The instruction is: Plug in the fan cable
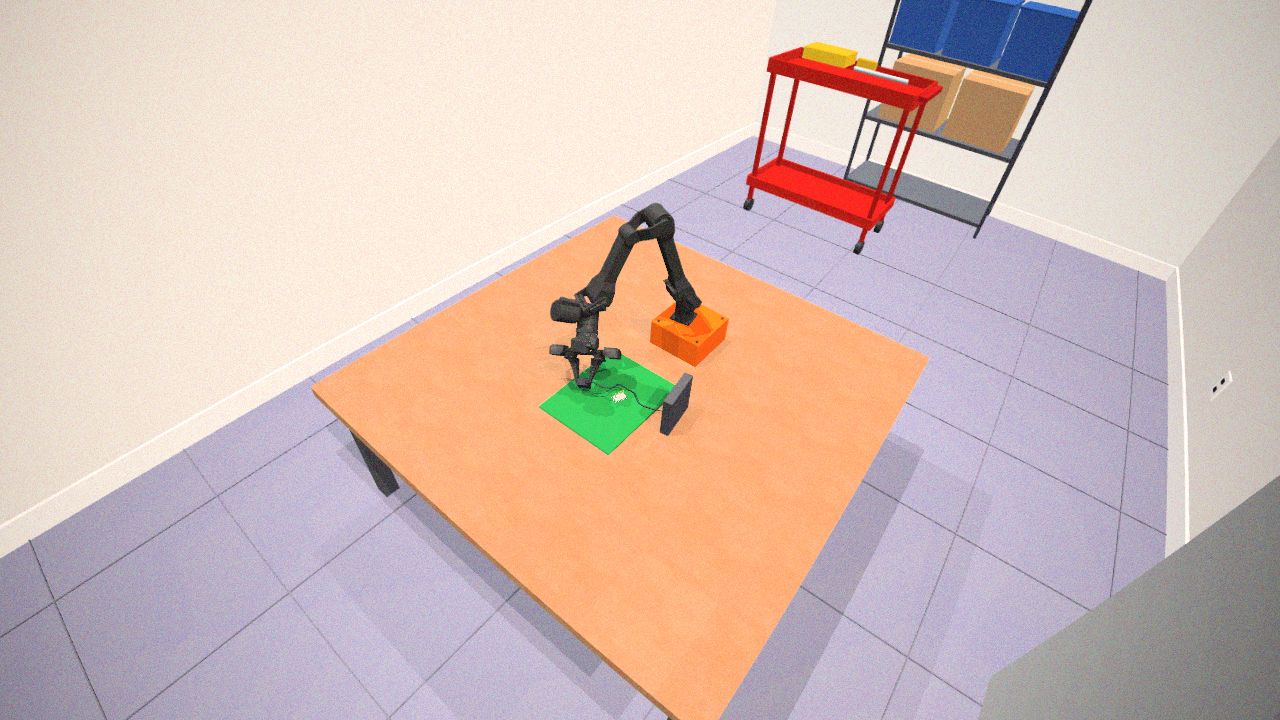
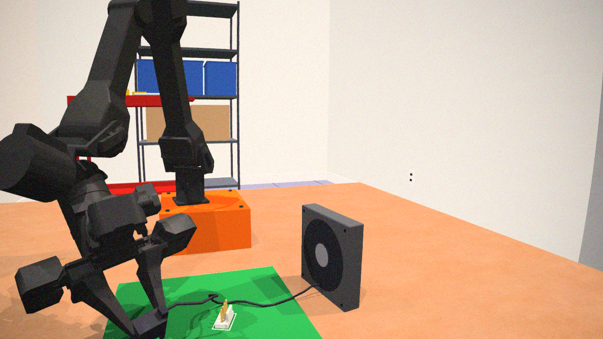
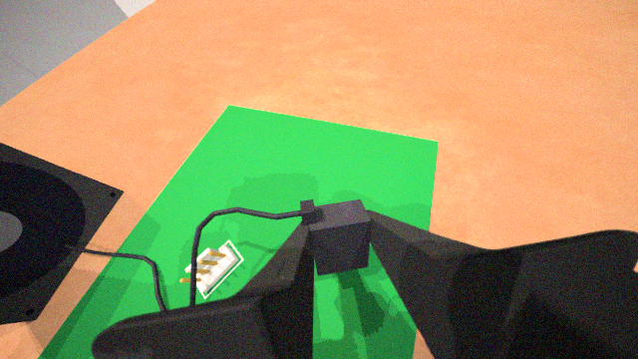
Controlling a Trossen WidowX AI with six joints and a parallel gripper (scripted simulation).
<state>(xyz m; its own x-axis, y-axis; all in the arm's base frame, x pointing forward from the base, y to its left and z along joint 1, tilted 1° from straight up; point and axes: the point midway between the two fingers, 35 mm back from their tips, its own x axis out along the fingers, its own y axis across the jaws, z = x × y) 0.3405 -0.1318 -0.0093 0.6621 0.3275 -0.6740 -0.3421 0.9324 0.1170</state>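
Right now my gripper tip is 7 cm to the right of the green board, 6 cm above it and 3 cm past it. Also, from my gripper tip: black fan: 24 cm to the left, 5 cm behind, 2 cm above; black fan plug: 1 cm below, 1 cm behind; white four-pin header: 9 cm to the left, 4 cm below, 4 cm behind.
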